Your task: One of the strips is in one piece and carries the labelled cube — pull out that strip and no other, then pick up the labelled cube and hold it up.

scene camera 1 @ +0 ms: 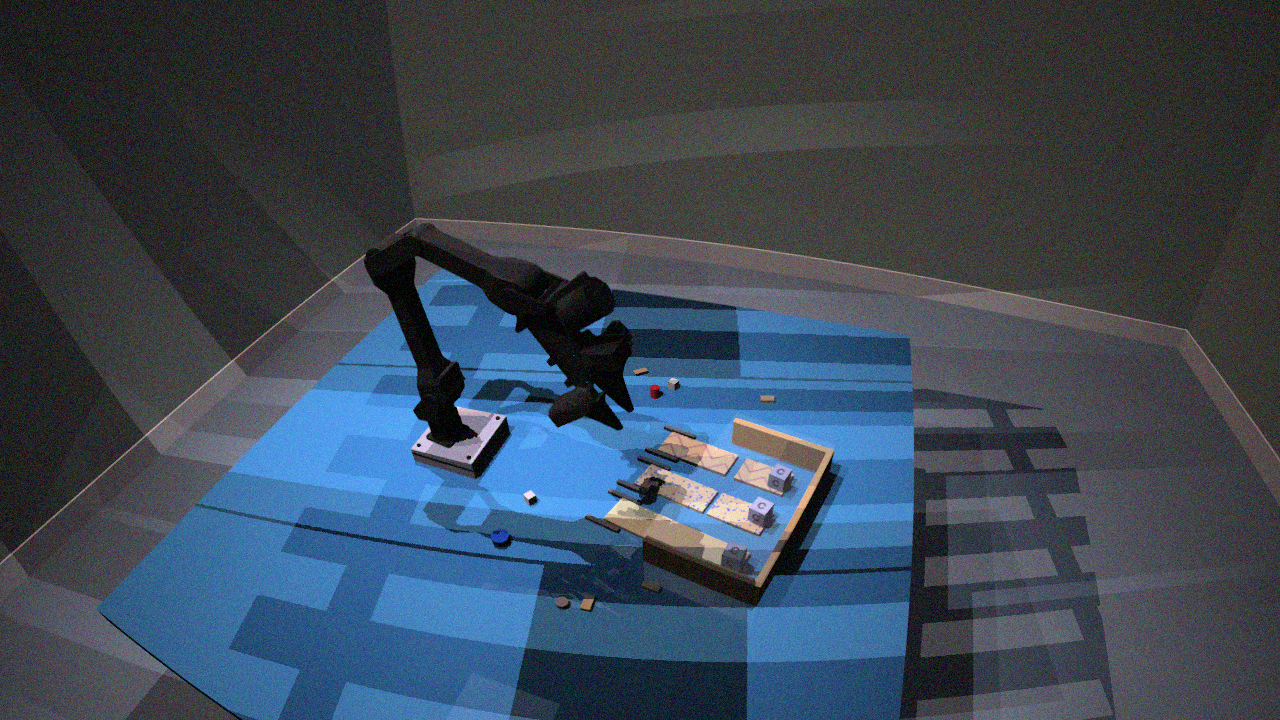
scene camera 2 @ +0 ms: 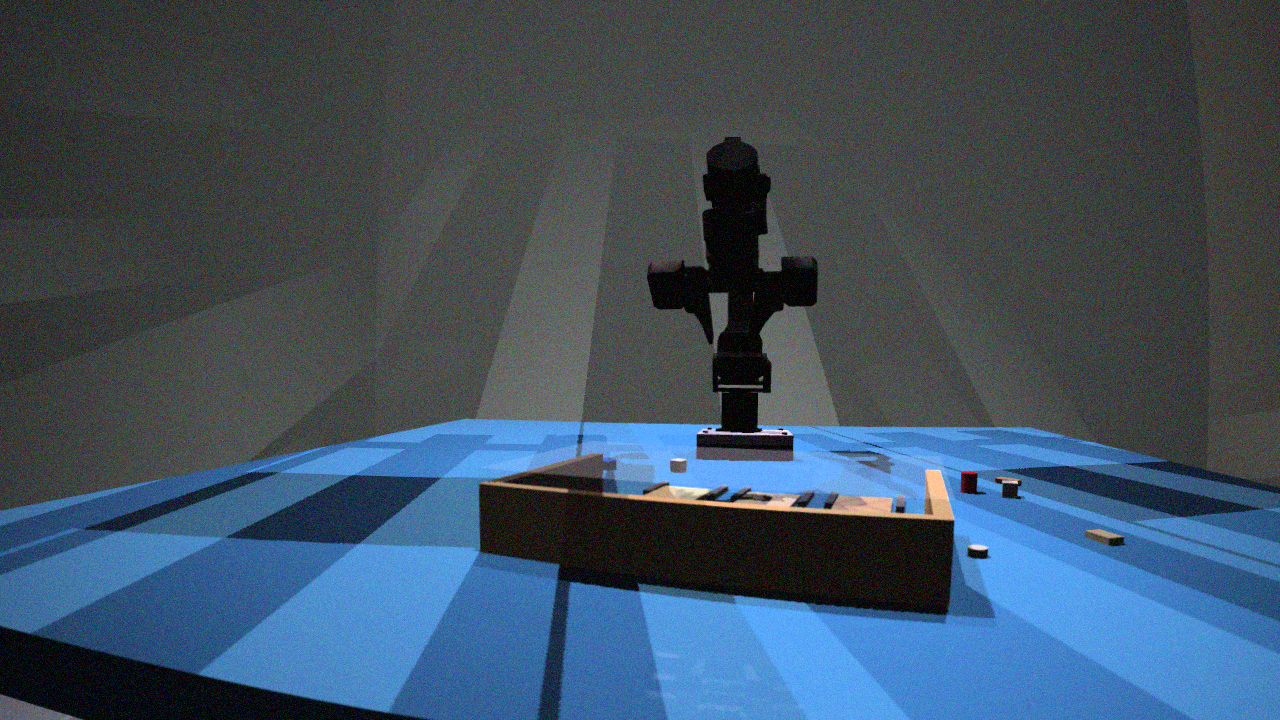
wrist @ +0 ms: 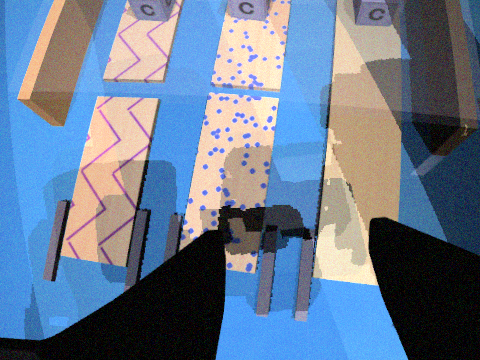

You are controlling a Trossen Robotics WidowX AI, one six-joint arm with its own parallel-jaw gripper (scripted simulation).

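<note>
Scene camera 1 gives me a sight of my gripper. In the wrist view my gripper is visible too, and the pictures also show a plain strip.
</note>
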